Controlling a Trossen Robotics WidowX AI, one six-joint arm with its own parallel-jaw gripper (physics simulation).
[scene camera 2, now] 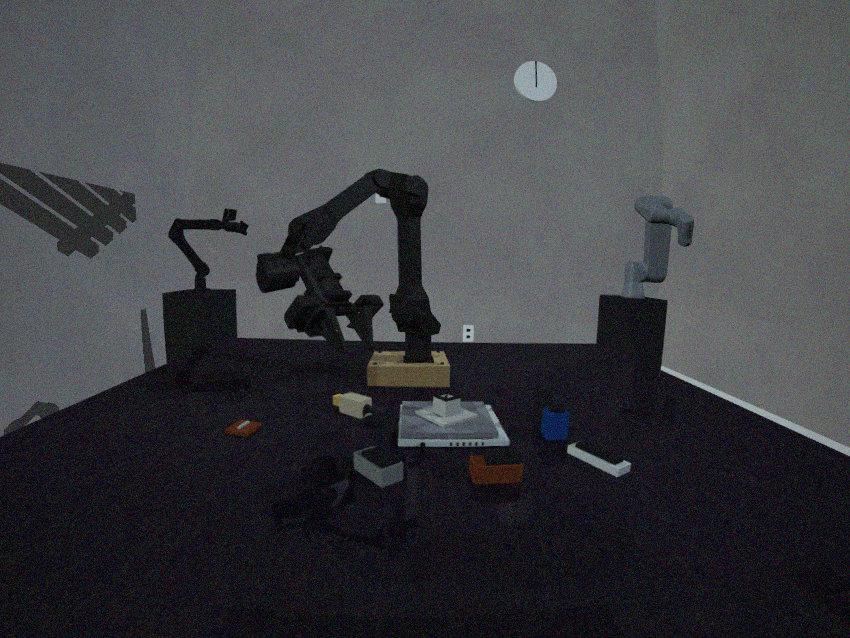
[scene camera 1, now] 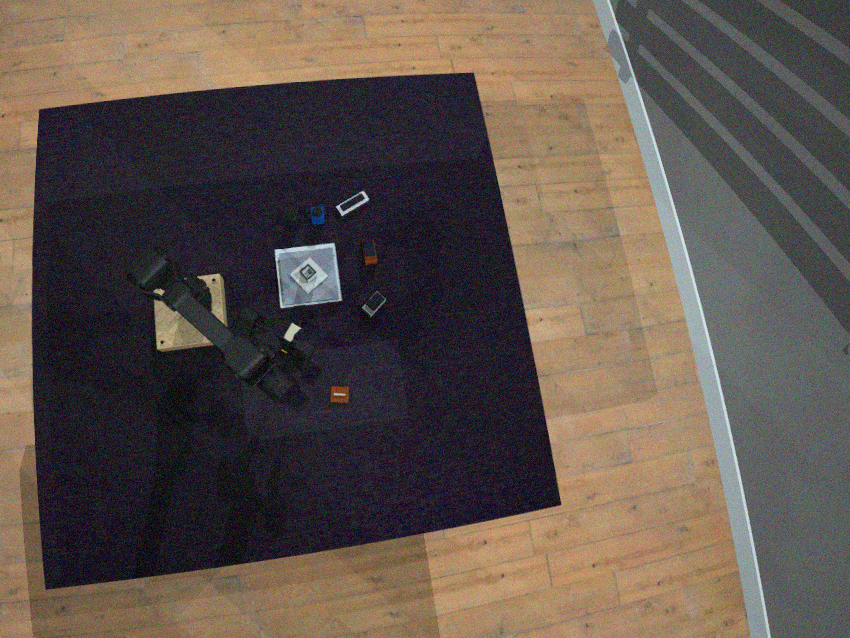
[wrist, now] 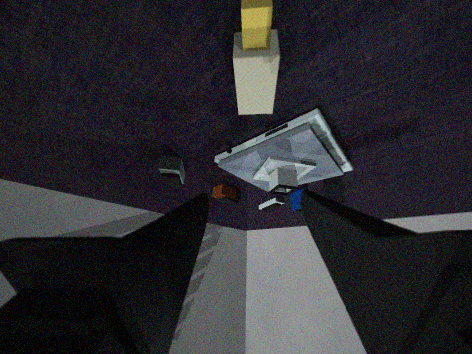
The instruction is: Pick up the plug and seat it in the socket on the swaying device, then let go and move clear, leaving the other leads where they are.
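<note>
The plug, a cream block with a yellow tip, lies on the dark mat on the arm side of the device. Its yellow tip points away from the device in the wrist view. My gripper is open and empty, with its fingertips above the plug in scene view 2. The device is a grey slab on a white base. The small square socket stands upright on its pale diamond plate, with its opening uncovered.
Beyond the device are a grey block, an orange block, a white bar and a blue block. A flat orange piece lies apart.
</note>
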